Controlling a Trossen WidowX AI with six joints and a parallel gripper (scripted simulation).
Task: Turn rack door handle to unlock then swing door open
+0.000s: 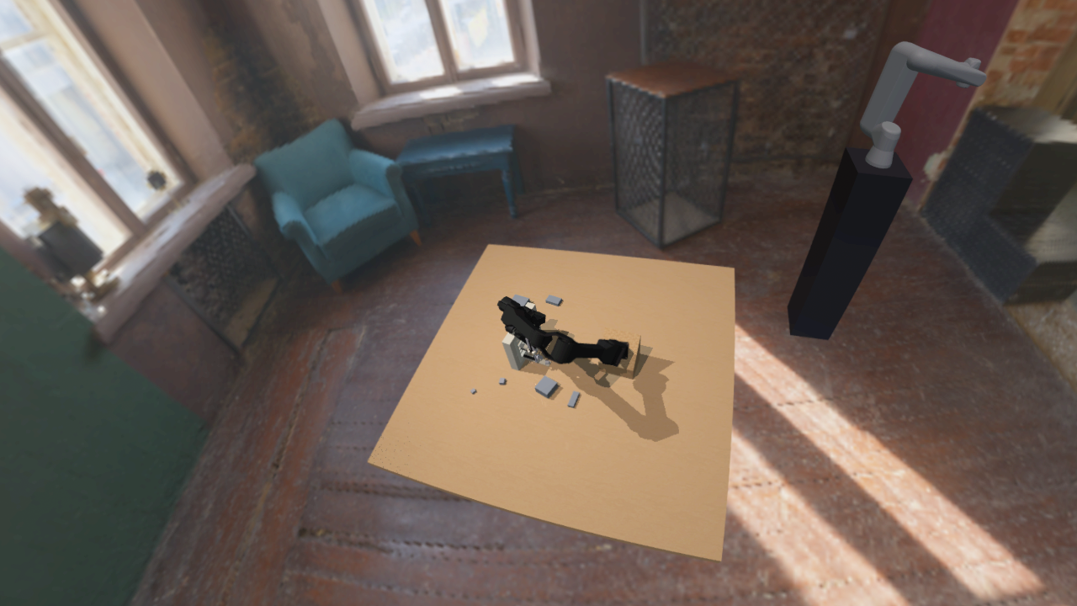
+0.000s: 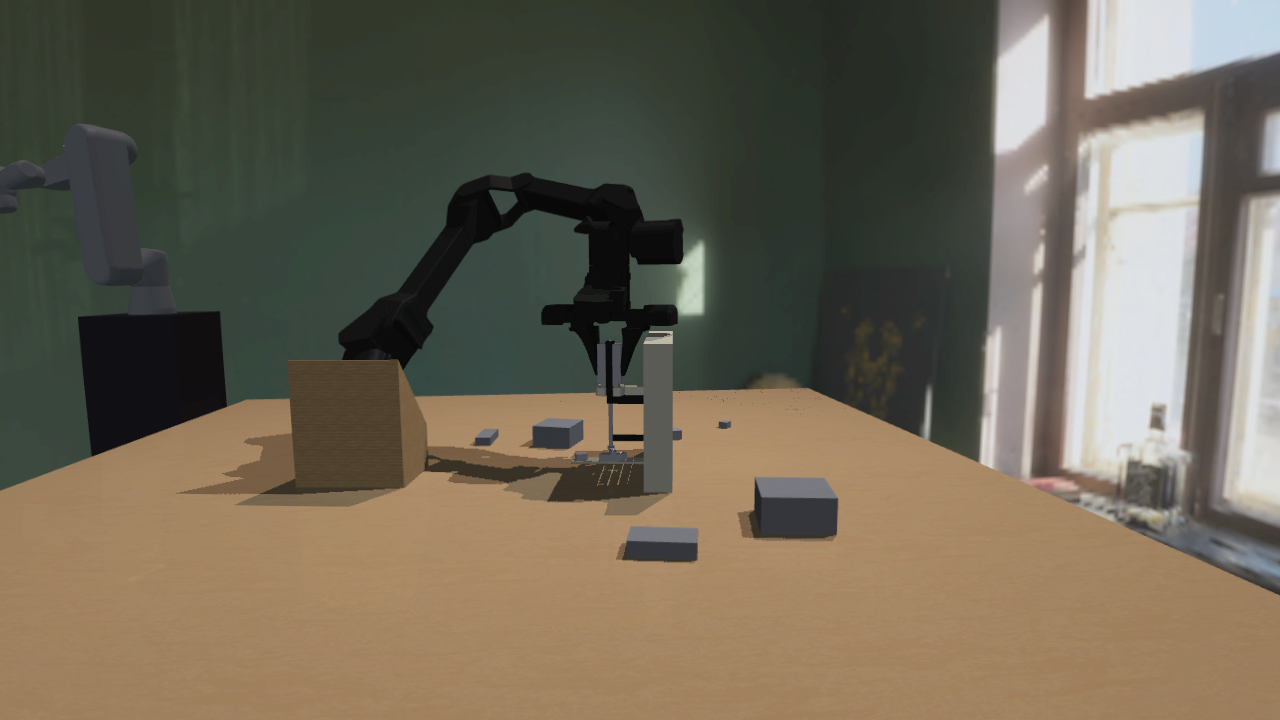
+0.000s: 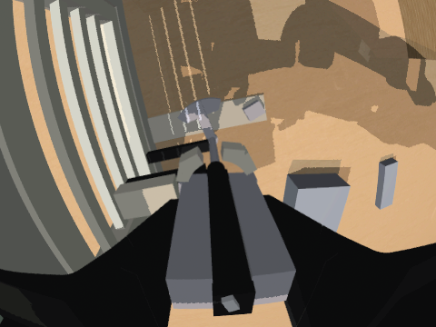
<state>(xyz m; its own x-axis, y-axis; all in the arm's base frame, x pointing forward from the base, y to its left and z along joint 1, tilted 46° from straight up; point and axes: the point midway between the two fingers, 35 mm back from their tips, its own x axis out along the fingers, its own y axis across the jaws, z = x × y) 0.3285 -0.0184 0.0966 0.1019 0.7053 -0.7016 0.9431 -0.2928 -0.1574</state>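
The upright handle lies 20 mm below my gripper tip.
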